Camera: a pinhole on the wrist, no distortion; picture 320 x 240 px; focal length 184.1 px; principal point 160.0 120.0 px. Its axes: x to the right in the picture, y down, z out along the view. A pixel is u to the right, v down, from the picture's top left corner.
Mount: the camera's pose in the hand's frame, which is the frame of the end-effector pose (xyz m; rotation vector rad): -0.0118 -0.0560 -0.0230 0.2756 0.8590 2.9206
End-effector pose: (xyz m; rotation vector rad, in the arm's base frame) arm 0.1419 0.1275 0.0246 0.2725 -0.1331 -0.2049
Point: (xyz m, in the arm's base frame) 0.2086 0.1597 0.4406
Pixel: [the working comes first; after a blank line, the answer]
In the camera's frame: -0.0222 0.0345 0.4672

151 134
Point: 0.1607 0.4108 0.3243
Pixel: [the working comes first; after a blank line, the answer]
In the camera's frame: 0.0898 -0.2167 0.4103

200 23
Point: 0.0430 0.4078 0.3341
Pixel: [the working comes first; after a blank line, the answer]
In the camera's frame: 0.2015 -0.1796 0.4006

253 37
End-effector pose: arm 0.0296 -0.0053 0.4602 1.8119 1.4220 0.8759
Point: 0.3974 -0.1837 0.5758
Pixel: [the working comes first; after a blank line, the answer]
In the camera's frame: 0.1734 -0.1643 0.4161

237 47
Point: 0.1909 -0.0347 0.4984
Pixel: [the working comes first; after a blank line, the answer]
In the camera's frame: 0.0278 -0.0755 0.2117

184 54
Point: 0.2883 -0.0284 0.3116
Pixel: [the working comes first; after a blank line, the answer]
In the camera's frame: 0.0368 0.1110 0.3095

182 186
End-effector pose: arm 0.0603 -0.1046 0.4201 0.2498 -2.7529 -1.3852
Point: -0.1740 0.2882 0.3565
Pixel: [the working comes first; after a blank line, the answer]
In the camera's frame: -0.0818 -0.0091 0.5048

130 117
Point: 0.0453 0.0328 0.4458
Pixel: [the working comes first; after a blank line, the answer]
In the camera's frame: 0.0355 -0.0690 0.1824

196 50
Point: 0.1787 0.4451 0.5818
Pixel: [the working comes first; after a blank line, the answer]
In the camera's frame: 0.3133 -0.2180 0.5093

273 41
